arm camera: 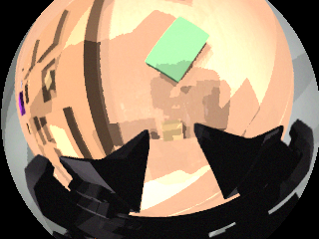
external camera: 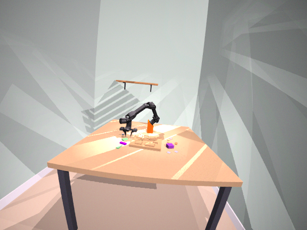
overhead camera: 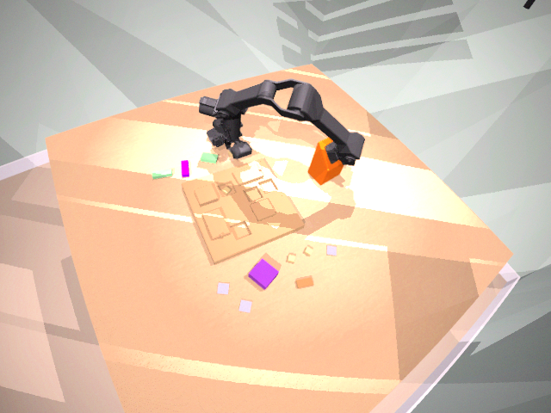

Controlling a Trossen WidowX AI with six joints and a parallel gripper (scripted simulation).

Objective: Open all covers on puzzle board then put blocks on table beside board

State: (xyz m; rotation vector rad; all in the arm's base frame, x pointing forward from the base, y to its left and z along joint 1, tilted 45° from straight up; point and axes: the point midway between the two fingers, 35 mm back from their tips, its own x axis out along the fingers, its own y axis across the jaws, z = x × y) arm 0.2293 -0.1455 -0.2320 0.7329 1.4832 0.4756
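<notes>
My gripper tip is now 11 cm short of the tan puzzle board, 19 cm to the right of it and 1 cm below it. Also, from my gripper tip: orange block 12 cm ahead, 51 cm to the left; then purple block 17 cm ahead, 3 cm to the right; then mint-green block 25 cm ahead, 6 cm to the right.
</notes>
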